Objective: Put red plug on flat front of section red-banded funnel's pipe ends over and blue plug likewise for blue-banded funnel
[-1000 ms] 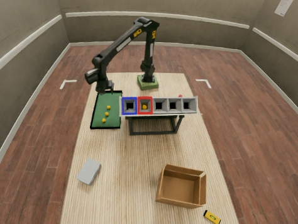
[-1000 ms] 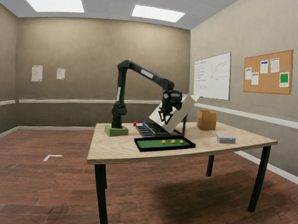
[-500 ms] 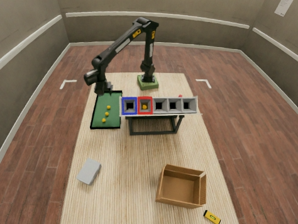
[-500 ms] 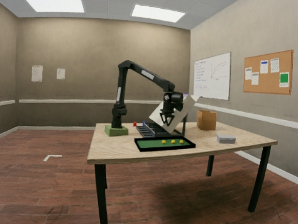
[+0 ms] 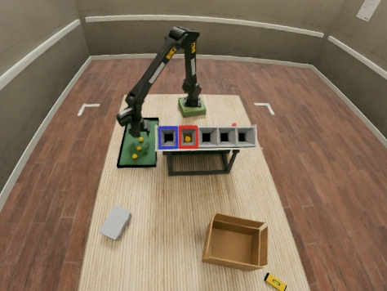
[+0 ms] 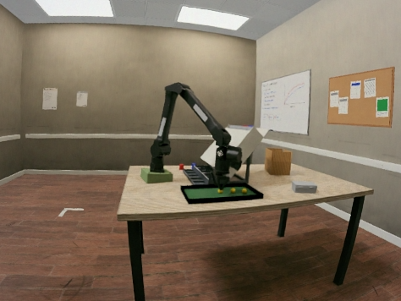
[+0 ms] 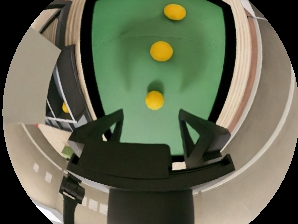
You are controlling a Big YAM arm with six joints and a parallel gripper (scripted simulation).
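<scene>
Now: the green marble tray 1 cm ahead of my hand, 1 cm to the right of it and 3 cm below it. The rest, counted from my hand: yellow level: 77 cm ahead, 58 cm to the left, 3 cm below; white cover: 13 cm ahead, 32 cm to the left, 17 cm above; grey block: 50 cm ahead, 6 cm to the right, 1 cm below.
</scene>
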